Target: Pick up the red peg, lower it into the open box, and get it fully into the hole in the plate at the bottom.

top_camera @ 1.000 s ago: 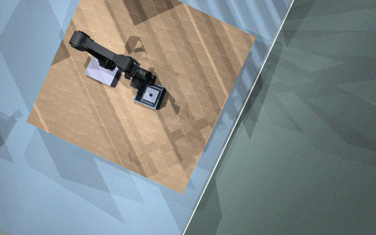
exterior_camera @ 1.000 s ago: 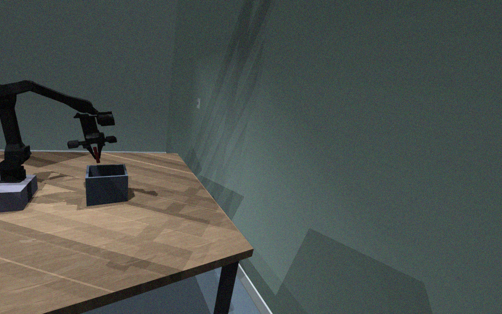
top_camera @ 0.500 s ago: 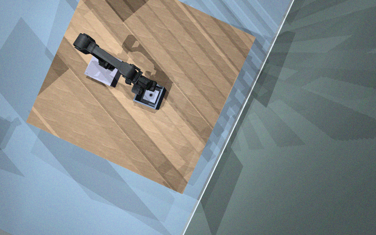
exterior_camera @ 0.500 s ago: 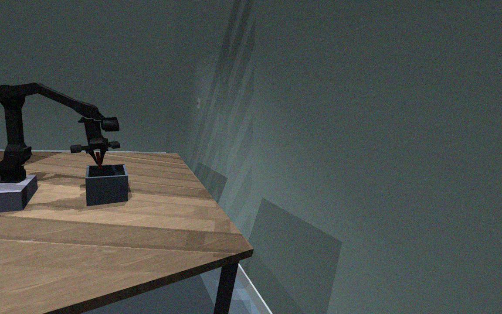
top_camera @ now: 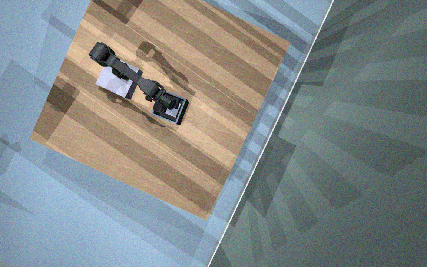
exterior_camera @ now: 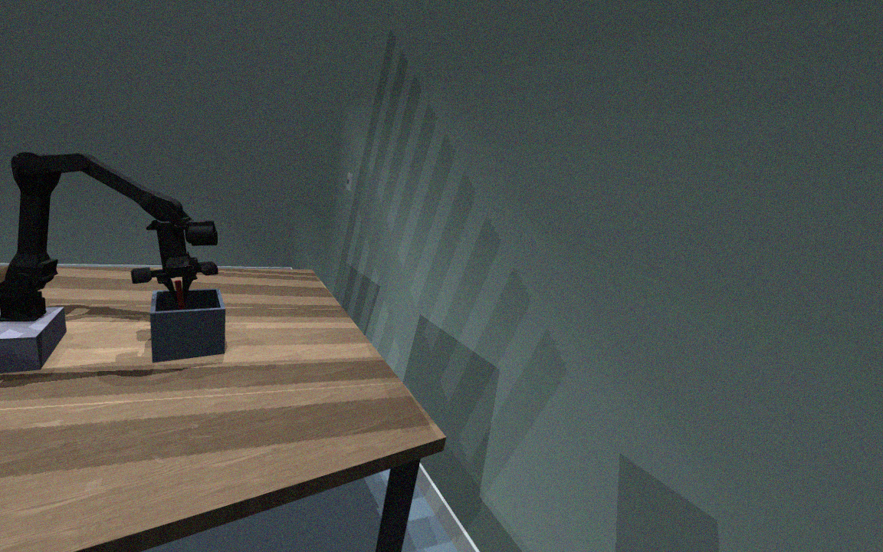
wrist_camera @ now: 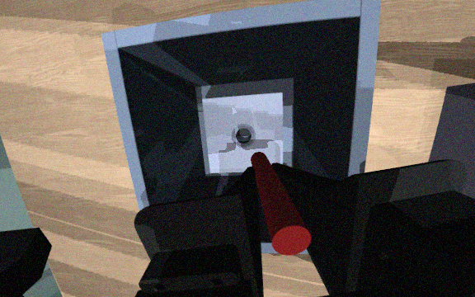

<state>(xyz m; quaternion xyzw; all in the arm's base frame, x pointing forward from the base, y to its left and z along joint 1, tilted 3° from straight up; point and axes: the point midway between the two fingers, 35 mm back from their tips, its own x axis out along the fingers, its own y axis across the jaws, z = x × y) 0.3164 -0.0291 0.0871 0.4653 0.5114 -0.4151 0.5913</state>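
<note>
My gripper tip is now 2 cm below the red peg. Round my gripper tip: plate: 2 cm ahead, 2 cm to the right, 8 cm below.
</note>
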